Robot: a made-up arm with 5 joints. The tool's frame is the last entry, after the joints. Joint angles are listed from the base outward.
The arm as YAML. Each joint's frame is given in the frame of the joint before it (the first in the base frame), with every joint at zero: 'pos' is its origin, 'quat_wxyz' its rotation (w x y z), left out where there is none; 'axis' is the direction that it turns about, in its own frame. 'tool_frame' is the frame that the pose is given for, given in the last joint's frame.
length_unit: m
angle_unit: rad
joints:
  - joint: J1
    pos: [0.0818, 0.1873, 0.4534]
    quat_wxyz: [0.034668, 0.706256, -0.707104, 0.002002]
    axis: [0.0, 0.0, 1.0]
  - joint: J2
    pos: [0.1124, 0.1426, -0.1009]
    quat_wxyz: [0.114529, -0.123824, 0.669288, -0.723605]
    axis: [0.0, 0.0, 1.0]
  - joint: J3
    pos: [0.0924, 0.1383, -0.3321]
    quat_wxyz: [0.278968, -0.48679, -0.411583, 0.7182]
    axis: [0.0, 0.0, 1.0]
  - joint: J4
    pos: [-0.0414, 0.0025, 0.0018]
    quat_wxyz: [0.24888, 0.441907, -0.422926, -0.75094]
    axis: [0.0, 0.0, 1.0]
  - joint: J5
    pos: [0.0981, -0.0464, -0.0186]
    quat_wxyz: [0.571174, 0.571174, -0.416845, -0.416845]
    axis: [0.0, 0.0, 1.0]
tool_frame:
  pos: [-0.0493, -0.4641, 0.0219]
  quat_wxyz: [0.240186, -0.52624, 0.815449, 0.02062]
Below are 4 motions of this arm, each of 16 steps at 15 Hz.
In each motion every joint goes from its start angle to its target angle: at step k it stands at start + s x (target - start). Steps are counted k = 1, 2, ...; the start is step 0. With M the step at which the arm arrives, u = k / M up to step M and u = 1 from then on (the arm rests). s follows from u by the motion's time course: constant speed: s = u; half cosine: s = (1 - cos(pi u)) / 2; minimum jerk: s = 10 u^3 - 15 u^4 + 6 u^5.
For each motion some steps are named. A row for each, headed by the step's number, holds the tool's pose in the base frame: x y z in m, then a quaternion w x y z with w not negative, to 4 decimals.
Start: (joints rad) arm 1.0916 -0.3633 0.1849 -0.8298 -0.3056
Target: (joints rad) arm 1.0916 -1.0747 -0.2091 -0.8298 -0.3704
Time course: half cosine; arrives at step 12
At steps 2, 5, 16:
2: 0.1981 0.5900 1.0397 0.1664 -0.8521 0.1752 -0.4643
5: 0.2995 0.5493 0.9463 0.1776 -0.8907 0.2302 -0.3495
16: 0.4085 0.4609 0.6871 0.1577 -0.9126 0.3613 -0.1082

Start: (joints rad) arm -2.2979 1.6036 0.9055 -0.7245 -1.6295
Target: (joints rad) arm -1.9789 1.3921 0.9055 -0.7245 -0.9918
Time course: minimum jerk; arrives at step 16
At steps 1, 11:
1: 0.5961 0.2155 0.3902 0.7448 0.1100 0.3621 0.5496
11: 0.7546 -0.0967 0.4911 0.9391 -0.0127 0.1891 0.2865

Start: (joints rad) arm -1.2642 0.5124 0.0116 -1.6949 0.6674
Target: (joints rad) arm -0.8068 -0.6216 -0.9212 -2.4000 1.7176
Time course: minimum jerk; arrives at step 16
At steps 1, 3, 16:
1: -0.0237 -0.6073 1.0547 0.6835 0.1017 -0.6830 -0.2364
3: -0.0419 -0.5994 1.0578 0.6710 0.1134 -0.6971 -0.2258
16: -0.1656 -0.2787 1.0855 0.7183 0.0446 -0.6877 -0.0960

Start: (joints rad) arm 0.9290 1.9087 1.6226 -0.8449 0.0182
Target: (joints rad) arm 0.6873 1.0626 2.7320 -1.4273 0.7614
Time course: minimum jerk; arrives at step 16
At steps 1, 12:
1: -0.4949 0.9152 0.7466 0.3533 -0.1578 -0.3924 0.8345
12: 0.1386 0.5942 0.8246 0.8978 0.1668 -0.1876 0.3619

